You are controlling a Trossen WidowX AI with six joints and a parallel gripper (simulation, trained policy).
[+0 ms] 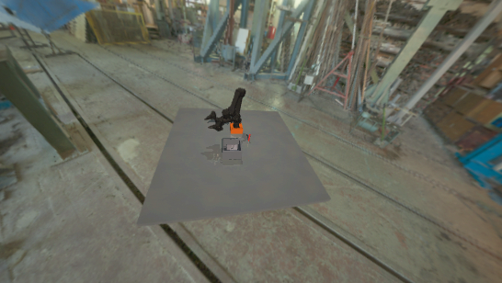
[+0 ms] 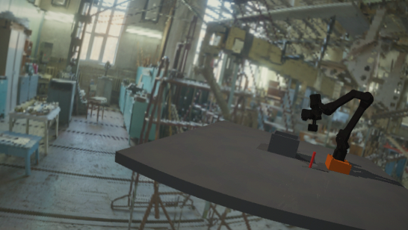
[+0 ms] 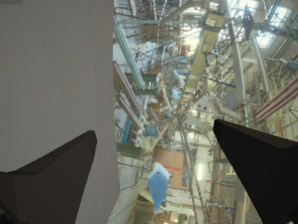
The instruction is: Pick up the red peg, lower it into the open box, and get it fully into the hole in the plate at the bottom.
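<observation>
The red peg lies 40 cm to the left of my gripper tip, 17 cm below it and 1 cm ahead of it. From my gripper tip the other things lie so: grey box: 21 cm to the left, 18 cm below, 15 cm ahead; then pale plate: 21 cm to the left, 17 cm below, 15 cm ahead.
</observation>
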